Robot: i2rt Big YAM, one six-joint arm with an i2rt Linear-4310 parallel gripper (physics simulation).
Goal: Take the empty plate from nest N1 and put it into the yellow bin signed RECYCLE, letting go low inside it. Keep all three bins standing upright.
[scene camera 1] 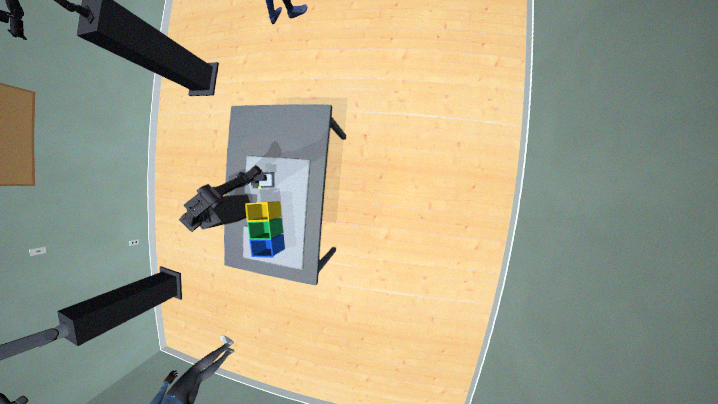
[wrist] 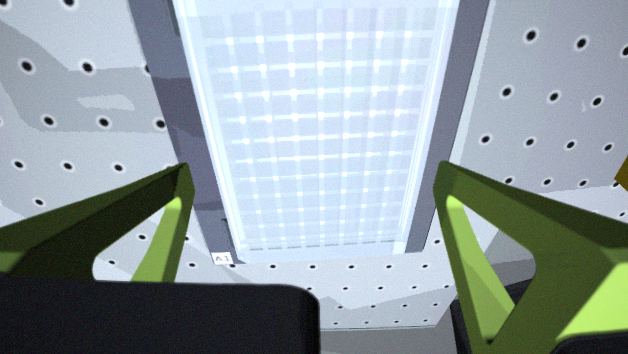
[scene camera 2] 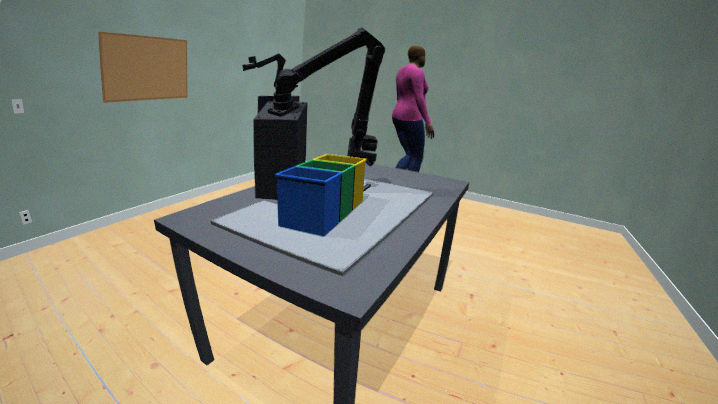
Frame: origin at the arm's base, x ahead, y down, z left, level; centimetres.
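Seen in the pictures: gripper, fingertip midpoint: [wrist: 313,175]; arm's base, link origin: [scene camera 1: 203,213] [scene camera 2: 283,109].
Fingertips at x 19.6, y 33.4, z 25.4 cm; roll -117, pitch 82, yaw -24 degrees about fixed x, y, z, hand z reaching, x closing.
Note:
Pixels of each thing's top centre, then the offset from my fingertips to it. "*": a spot on its surface instead. Level surfaces: height alone.
- clear plate, top centre: [wrist: 321,158] [scene camera 1: 263,180] dx +0.6, dy +0.3, dz -0.2 cm
- dark grey nest frame, top centre: [wrist: 318,141] [scene camera 1: 264,180] dx +0.6, dy +1.4, dz -0.2 cm
- small label, surface spot: [wrist: 222,258] * dx -7.6, dy +1.7, dz +4.0 cm
- yellow bin, top centre: [scene camera 2: 340,159] [scene camera 1: 256,212] dx +8.3, dy -15.1, dz -22.3 cm
- green bin, top centre: [scene camera 2: 326,165] [scene camera 1: 258,230] dx +10.8, dy -15.1, dz -35.0 cm
- blue bin, top centre: [scene camera 2: 309,173] [scene camera 1: 261,248] dx +13.4, dy -15.1, dz -47.8 cm
- pale perforated board, surface height: dy +2.9 cm
The clear plate [wrist: 320,125] [scene camera 1: 267,179], with a grid of wells, lies in a dark grey nest frame [wrist: 177,100]. A small label [wrist: 222,258] at its corner reads A1; no N1 sign is legible. My gripper [wrist: 313,175] [scene camera 1: 260,181] is open and empty above the nest, fingertips spread to either side of the plate; their exact height cannot be told. In the wrist view the fingertips overlap the nest's side bars. The yellow bin [scene camera 1: 274,209] [scene camera 2: 359,185] stands upright beside the nest; its corner [wrist: 623,172] shows at the wrist view's right edge. Its sign is not legible.
The green bin [scene camera 1: 276,227] [scene camera 2: 346,193] and the blue bin [scene camera 1: 278,245] [scene camera 2: 307,206] stand upright in a row with the yellow one, on a pale perforated board [scene camera 1: 296,216] [scene camera 2: 261,226] on the grey table [scene camera 1: 261,123] [scene camera 2: 241,268]. A person [scene camera 2: 412,95] is behind the table.

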